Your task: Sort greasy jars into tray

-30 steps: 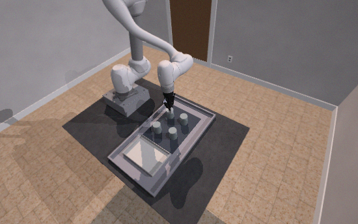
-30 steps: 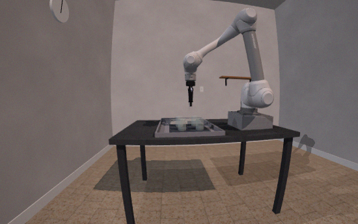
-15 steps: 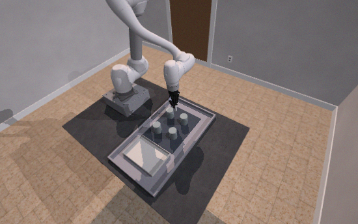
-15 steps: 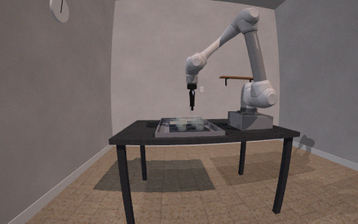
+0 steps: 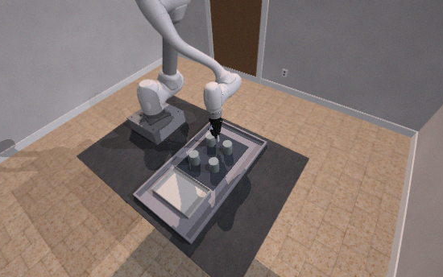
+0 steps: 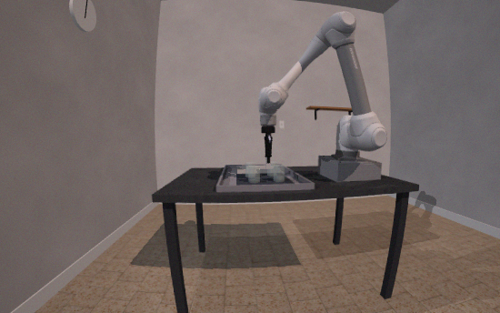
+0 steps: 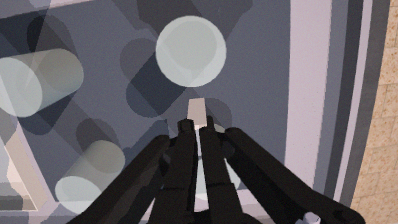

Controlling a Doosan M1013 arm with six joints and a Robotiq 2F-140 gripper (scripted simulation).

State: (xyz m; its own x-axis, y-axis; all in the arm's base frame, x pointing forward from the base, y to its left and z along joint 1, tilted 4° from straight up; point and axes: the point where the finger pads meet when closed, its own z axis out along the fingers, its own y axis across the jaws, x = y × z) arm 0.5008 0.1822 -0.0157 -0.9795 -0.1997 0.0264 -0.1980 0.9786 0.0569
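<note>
Right now the dark drying mat is 100 mm below my hand, 70 mm to the right of it and 40 mm ahead of it. Also, from my hand: tray 390 mm to the right, 100 mm below, 100 mm ahead.
</note>
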